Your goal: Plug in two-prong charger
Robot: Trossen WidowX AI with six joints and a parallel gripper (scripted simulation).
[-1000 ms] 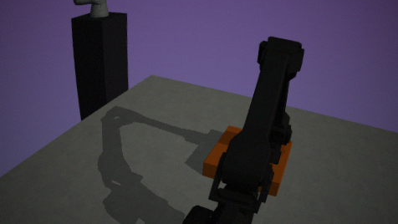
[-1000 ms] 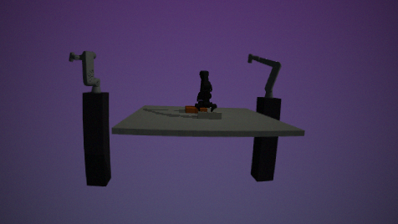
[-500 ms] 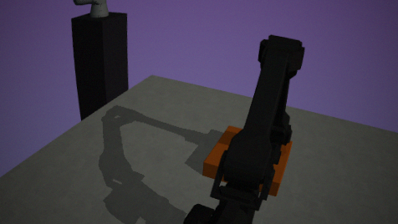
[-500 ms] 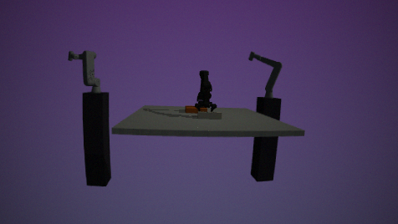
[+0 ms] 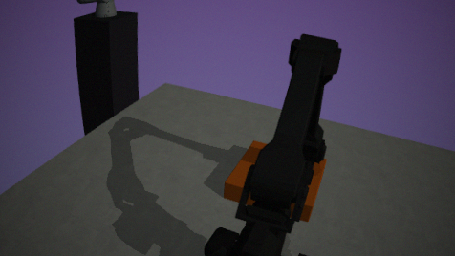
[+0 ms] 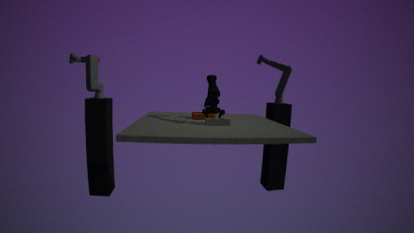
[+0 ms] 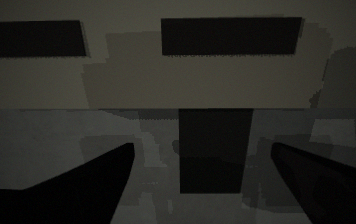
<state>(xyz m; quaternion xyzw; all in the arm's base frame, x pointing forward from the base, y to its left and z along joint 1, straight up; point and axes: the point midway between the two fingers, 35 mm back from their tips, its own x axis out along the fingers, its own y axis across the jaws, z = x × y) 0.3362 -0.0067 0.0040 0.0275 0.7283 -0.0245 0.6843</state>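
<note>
The black two-prong charger lies 30 mm ahead of my gripper tip and 10 mm above it.
</note>
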